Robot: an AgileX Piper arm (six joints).
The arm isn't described. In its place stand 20 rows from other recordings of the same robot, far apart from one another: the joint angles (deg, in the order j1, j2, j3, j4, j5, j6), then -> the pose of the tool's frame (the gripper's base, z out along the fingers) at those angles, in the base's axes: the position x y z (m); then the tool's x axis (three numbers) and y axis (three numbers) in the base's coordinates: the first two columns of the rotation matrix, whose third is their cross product.
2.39 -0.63 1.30 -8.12 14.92 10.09 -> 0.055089 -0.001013 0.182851 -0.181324 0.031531 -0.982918 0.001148 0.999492 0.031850
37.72 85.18 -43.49 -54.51 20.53 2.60 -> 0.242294 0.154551 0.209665 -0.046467 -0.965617 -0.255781 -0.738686 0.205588 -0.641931
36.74 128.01 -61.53 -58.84 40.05 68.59 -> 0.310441 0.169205 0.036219 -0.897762 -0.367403 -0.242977 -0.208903 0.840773 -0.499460
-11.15 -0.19 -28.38 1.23 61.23 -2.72 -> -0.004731 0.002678 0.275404 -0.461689 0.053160 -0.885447 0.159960 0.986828 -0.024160
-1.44 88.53 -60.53 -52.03 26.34 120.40 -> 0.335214 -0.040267 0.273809 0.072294 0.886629 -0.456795 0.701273 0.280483 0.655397
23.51 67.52 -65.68 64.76 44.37 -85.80 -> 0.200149 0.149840 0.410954 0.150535 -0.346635 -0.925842 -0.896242 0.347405 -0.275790
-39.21 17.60 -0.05 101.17 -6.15 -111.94 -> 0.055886 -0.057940 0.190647 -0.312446 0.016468 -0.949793 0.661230 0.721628 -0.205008
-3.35 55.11 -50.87 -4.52 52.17 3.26 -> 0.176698 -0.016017 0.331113 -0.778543 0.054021 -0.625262 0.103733 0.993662 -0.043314
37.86 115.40 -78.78 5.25 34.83 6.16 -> 0.326724 0.260005 0.165545 -0.825526 -0.411802 -0.385909 -0.487512 0.864828 0.120018
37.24 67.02 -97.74 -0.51 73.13 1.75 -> 0.150400 0.113352 0.507012 -0.500257 -0.345152 -0.794111 -0.585991 0.810139 0.017032
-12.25 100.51 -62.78 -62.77 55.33 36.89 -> 0.315524 -0.136606 0.219726 -0.960330 0.075609 -0.268422 0.254682 0.629885 -0.733745
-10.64 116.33 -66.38 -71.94 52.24 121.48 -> 0.357424 -0.136744 0.142216 -0.102090 0.597527 -0.795323 0.987879 0.154876 -0.010448
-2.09 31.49 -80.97 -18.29 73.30 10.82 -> -0.011280 -0.026960 0.493492 -0.277120 0.099835 -0.955635 0.348084 0.937459 -0.003003
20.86 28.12 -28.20 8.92 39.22 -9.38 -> 0.082986 0.041171 0.283863 -0.501011 -0.236389 -0.832531 -0.452303 0.891662 0.019014
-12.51 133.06 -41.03 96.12 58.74 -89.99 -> 0.277107 0.017742 0.006962 -0.946279 0.319254 -0.051306 0.122678 0.501274 0.856548
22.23 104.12 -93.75 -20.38 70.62 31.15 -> 0.363600 0.116310 0.302909 -0.928762 0.037410 -0.368784 0.111704 0.976891 -0.182224
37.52 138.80 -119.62 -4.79 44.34 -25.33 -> 0.426758 0.321003 0.162438 -0.311487 -0.844775 -0.435122 -0.836861 0.460789 -0.295530
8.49 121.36 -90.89 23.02 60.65 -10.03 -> 0.415405 0.093370 0.170961 -0.988520 -0.118796 -0.093359 -0.143897 0.928616 0.342003
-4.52 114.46 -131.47 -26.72 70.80 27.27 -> 0.428443 -0.072631 0.418453 -0.579455 0.324497 -0.747619 0.566847 0.819569 -0.083618
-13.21 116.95 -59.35 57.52 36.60 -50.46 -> 0.354493 -0.036197 0.095640 -0.935962 0.237177 -0.260233 0.083835 0.867949 0.489526
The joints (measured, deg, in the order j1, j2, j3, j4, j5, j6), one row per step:
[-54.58 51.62 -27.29 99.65 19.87 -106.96]
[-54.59 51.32 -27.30 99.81 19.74 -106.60]
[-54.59 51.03 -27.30 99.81 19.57 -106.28]
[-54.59 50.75 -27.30 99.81 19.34 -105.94]
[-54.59 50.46 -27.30 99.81 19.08 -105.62]
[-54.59 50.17 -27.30 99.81 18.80 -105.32]
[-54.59 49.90 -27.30 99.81 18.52 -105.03]
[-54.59 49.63 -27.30 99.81 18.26 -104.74]
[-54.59 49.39 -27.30 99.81 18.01 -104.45]
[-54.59 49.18 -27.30 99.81 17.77 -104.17]
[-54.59 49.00 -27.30 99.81 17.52 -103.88]
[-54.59 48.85 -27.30 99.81 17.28 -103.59]
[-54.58 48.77 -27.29 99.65 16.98 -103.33]
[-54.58 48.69 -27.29 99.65 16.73 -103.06]
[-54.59 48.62 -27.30 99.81 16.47 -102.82]
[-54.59 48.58 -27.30 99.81 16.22 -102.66]
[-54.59 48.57 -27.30 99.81 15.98 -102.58]
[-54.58 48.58 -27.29 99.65 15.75 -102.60]
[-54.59 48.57 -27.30 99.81 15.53 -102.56]
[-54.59 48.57 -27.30 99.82 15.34 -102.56]
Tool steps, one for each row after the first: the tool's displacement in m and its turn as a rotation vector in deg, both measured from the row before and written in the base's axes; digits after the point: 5 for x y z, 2 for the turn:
[-0.00062 0.00046 0.00103 0.12 -0.45 -0.28]
[-0.00063 0.00046 0.00084 0.01 -0.28 -0.24]
[-0.00068 0.00037 0.00078 0.03 -0.27 -0.30]
[-0.00073 0.00036 0.00080 0.01 -0.26 -0.32]
[-0.00075 0.00034 0.00079 -0.01 -0.24 -0.33]
[-0.00072 0.00030 0.00072 0.00 -0.22 -0.33]
[-0.00070 0.00032 0.00073 0.00 -0.23 -0.31]
[-0.00065 0.00027 0.00064 0.02 -0.22 -0.30]
[-0.00059 0.00021 0.00055 0.04 -0.20 -0.29]
[-0.00055 0.00013 0.00045 0.07 -0.19 -0.30]
[-0.00049 0.00007 0.00037 0.10 -0.18 -0.29]
[-0.00042 -0.00011 0.00000 0.05 0.03 -0.29]
[-0.00039 -0.00010 0.00015 0.14 -0.13 -0.30]
[-0.00040 -0.00019 0.00024 0.20 -0.23 -0.35]
[-0.00032 -0.00019 0.00003 0.08 -0.04 -0.27]
[-0.00026 -0.00025 -0.00006 0.05 0.02 -0.24]
[-0.00021 -0.00024 -0.00024 -0.09 0.22 -0.16]
[-0.00026 -0.00028 0.00007 0.10 -0.09 -0.27]
[-0.00020 -0.00022 -0.00007 0.00 0.05 -0.18]

